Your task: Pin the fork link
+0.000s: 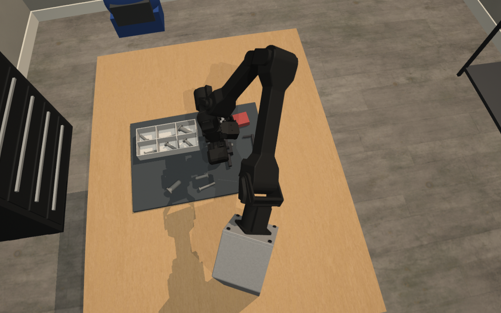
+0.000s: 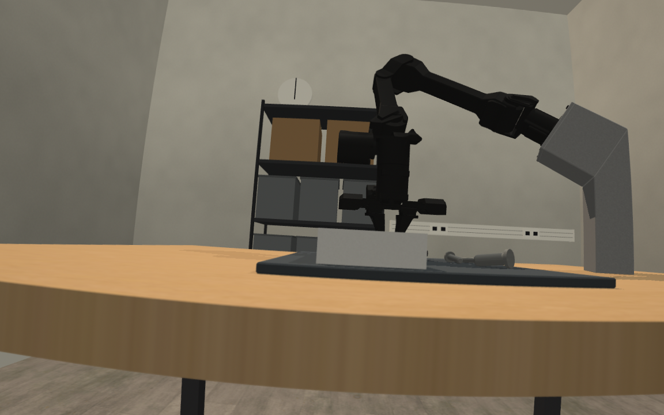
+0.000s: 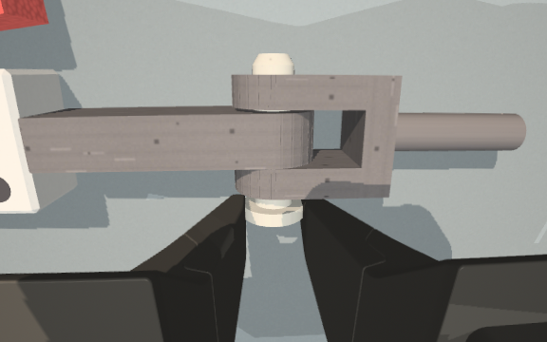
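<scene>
Right now my hand is 3 cm to the left of the grey eye plate and 3 cm above it. Round my hand: long strip (4 cm behind, 10 cm to the right, 4 cm below); dark mat (3 cm ahead, 7 cm to the left, 5 cm below); mount block (7 cm ahead, 6 cm to the right, 3 cm below).
</scene>
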